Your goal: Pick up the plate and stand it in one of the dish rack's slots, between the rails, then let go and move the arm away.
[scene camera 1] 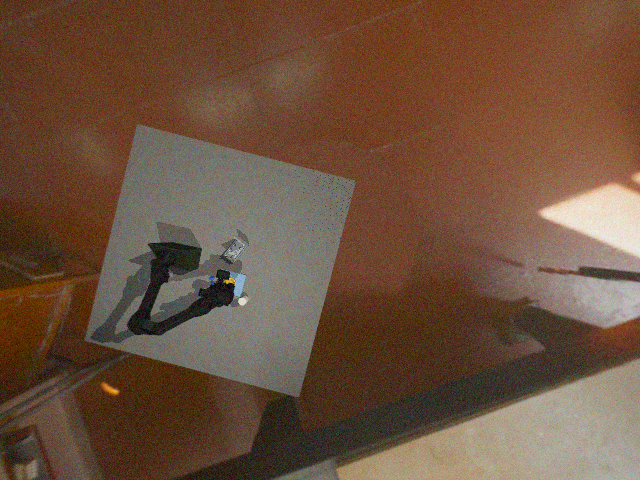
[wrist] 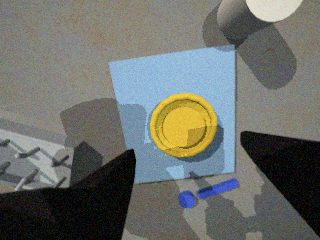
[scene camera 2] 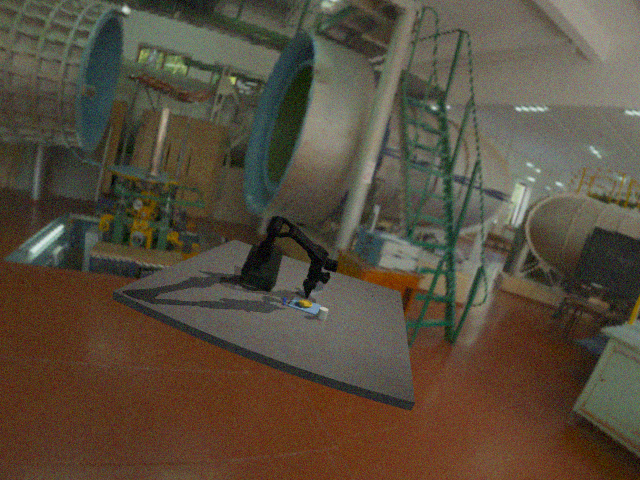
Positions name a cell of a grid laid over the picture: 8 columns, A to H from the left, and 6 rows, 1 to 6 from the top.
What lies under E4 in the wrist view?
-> A yellow plate.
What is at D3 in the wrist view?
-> A mat.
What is my gripper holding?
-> Nothing.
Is my gripper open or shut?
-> Open.
